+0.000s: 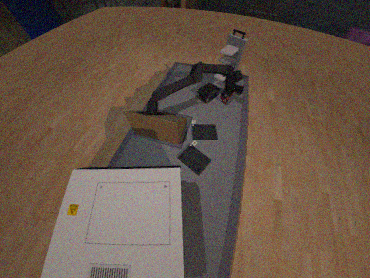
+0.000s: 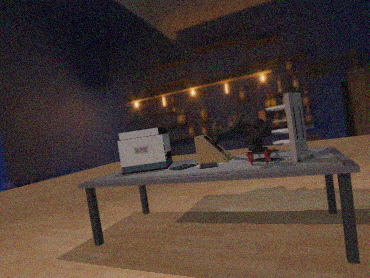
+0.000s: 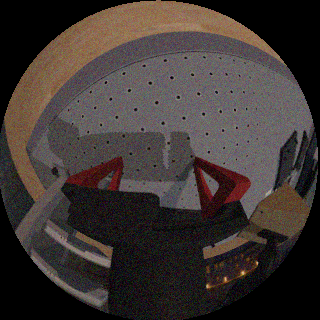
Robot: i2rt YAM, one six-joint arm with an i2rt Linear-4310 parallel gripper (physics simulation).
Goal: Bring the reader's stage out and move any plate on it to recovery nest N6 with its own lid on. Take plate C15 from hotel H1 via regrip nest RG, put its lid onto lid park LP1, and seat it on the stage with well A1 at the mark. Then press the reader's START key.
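Places are measured from the arm's base along level axes (x ahead, y left, z up), in millimetres.
Pixels of known places: gripper, fingertip midpoint: (image 1: 227, 100) (image 2: 259, 164) (image 3: 157, 160); arm's base, origin of the base link: (image 1: 151, 114) (image 2: 212, 144) (image 3: 273, 235).
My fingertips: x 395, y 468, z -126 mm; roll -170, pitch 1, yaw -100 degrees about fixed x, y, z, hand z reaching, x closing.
Note:
Ahead of a thing's pixels: the offset from my fingertips to its top centre.
My gripper (image 1: 226, 98) (image 2: 258, 156) (image 3: 157, 160) is open, with nothing between its red fingers. It hangs low over the perforated table top, in front of the raised black nest @(166 mm back, 9 mm right, 73 mm up) (image 1: 208, 92) and beside the hotel (image 1: 240, 46) (image 2: 296, 127) (image 3: 41, 209). White tiers show on the hotel's side. The reader @(153 mm back, 978 mm right, 327 mm up) (image 1: 132, 212) (image 2: 144, 151) is a white box at the other end of the table; its stage does not show. One dark flat holder @(65 mm back, 374 mm right, 17 mm up) (image 1: 205, 132) and a second dark flat holder @(56 mm back, 584 mm right, 15 mm up) (image 1: 194, 160) lie between them. Labels and plate C15 cannot be made out.
A tan wedge-shaped block (image 1: 157, 128) (image 2: 206, 151) (image 3: 282, 212) stands by the arm's base, between reader and hotel. The grey table's long front edge (image 1: 243, 145) (image 2: 225, 175) runs past the holders. The arm stretches from its base toward the hotel end.

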